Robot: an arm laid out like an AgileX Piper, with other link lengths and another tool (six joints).
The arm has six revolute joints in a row. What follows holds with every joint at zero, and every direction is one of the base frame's.
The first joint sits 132.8 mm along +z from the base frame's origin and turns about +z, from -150 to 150 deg.
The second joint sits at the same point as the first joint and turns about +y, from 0 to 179.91 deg.
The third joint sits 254.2 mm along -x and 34.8 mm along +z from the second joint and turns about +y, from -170 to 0 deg.
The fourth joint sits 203.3 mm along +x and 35.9 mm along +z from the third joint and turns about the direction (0.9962, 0, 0.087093), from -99.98 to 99.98 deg.
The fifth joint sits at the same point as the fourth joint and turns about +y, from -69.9 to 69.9 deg.
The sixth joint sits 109.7 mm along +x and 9.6 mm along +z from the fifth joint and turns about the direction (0.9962, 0, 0.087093), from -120 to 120 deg.
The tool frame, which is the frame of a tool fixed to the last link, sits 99.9 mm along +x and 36 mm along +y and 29.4 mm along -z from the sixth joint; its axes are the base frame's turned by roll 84.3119, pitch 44.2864 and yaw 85.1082 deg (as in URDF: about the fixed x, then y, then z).
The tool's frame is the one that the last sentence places.
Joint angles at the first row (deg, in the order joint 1, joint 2, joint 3, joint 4, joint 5, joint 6):
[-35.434, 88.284, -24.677, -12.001, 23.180, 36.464]
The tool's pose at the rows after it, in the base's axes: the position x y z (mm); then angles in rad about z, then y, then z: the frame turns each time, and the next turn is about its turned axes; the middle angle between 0 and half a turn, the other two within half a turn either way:
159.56 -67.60 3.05 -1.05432 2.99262 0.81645
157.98 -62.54 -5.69 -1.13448 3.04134 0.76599
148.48 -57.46 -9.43 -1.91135 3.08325 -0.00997
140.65 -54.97 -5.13 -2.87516 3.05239 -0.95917
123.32 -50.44 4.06 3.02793 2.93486 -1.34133
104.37 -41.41 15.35 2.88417 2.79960 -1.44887
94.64 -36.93 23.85 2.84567 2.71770 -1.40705
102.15 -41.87 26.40 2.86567 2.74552 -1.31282
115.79 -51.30 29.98 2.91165 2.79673 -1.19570
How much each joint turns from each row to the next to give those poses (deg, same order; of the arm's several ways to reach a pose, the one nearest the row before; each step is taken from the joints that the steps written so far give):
[-0.001, 3.368, -0.001, 2.337, -3.885, -1.397]
[0.002, 3.256, 0.002, 1.969, -0.620, 0.002]
[0.001, 1.686, -0.659, 0.000, 3.075, 0.001]
[-0.002, 0.022, -2.081, 0.001, 6.249, 0.606]
[0.000, 0.000, -2.978, -0.977, 10.238, 0.278]
[-0.001, 0.001, -1.842, -0.103, 9.857, 1.688]
[0.000, -0.603, -0.843, -0.254, 6.177, 4.431]
[0.001, -1.476, -0.724, 0.001, 0.518, 4.064]
[-0.001, -1.384, -1.728, 0.000, 0.000, 3.853]

